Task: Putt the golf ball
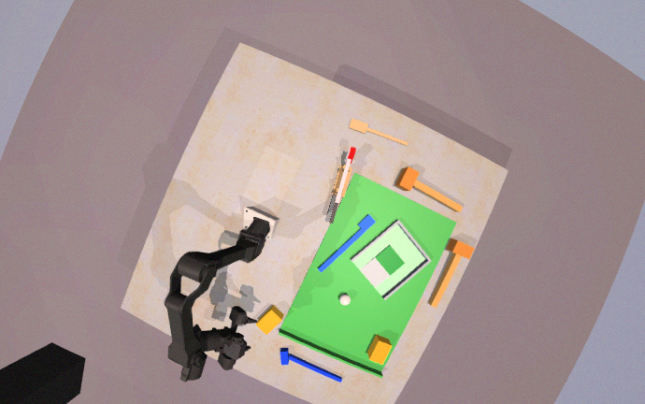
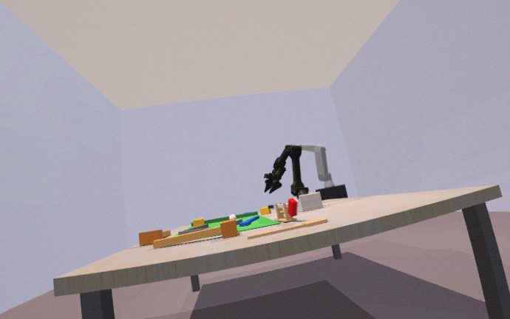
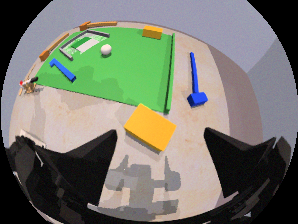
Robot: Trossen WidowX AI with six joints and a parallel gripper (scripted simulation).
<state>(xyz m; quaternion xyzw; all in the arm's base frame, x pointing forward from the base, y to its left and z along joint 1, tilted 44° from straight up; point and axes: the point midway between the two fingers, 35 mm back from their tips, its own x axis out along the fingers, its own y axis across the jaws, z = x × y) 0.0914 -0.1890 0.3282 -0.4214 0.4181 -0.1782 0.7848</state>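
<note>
My gripper tip is 60 cm to the right of the red putter, 14 cm short of it and 9 cm above it. The rest, counted from my gripper tip: white golf ball: 30 cm ahead, 17 cm to the left, 12 cm below.
</note>
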